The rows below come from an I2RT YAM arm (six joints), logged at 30 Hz.
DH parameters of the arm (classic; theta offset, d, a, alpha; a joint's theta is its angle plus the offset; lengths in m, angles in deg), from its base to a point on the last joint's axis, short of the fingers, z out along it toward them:
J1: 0 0.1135 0.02 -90
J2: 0 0 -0.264 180
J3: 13.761 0 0.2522 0
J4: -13.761 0 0.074 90
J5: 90 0 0 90
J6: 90 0.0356 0 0
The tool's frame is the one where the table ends.
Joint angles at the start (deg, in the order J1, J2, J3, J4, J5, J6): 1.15 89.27 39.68 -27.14 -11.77 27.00
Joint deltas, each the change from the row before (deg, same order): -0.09 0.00 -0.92 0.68 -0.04 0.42; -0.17 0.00 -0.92 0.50 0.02 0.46; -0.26 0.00 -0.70 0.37 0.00 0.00; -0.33 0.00 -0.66 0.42 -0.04 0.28; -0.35 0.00 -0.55 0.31 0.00 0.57; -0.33 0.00 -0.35 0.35 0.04 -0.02
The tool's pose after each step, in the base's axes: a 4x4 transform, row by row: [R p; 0 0 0 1], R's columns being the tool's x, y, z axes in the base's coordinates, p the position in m. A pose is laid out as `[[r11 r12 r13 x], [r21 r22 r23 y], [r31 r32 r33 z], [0 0 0 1]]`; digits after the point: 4 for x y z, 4 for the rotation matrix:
[[-0.8942 0.3915 0.2169 0.2431], [0.4343 0.8763 0.2087 0.0118], [-0.1083 0.2808 -0.9536 0.1205], [0 0 0 1]]
[[-0.8905 0.4034 0.2105 0.2399], [0.4440 0.8717 0.2076 0.0110], [-0.0997 0.2783 -0.9553 0.1171], [0 0 0 1]]
[[-0.8890 0.4090 0.2059 0.2374], [0.4480 0.8698 0.2066 0.0099], [-0.0946 0.2759 -0.9565 0.1146], [0 0 0 1]]
[[-0.8848 0.4193 0.2031 0.2352], [0.4573 0.8651 0.2061 0.0085], [-0.0893 0.2752 -0.9572 0.1122], [0 0 0 1]]
[[-0.8781 0.4345 0.2003 0.2333], [0.4712 0.8579 0.2048 0.0071], [-0.0829 0.2743 -0.9581 0.1102], [0 0 0 1]]
[[-0.8755 0.4393 0.2015 0.2323], [0.4761 0.8557 0.2030 0.0057], [-0.0833 0.2737 -0.9582 0.1091], [0 0 0 1]]

